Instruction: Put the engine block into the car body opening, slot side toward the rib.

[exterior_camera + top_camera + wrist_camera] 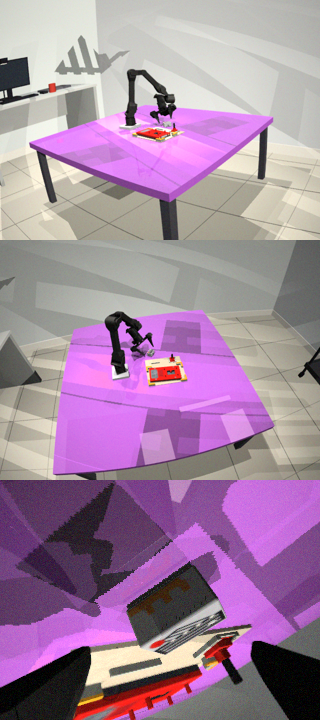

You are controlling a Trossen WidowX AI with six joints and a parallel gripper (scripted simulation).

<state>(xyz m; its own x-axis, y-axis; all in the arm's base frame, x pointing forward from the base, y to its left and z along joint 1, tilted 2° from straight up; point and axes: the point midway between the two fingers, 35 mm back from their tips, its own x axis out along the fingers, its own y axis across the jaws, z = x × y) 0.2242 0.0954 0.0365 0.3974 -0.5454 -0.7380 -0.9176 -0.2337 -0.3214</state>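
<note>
Right now the grey engine block is 2 cm ahead of my gripper tip and 3 cm below it.
</note>
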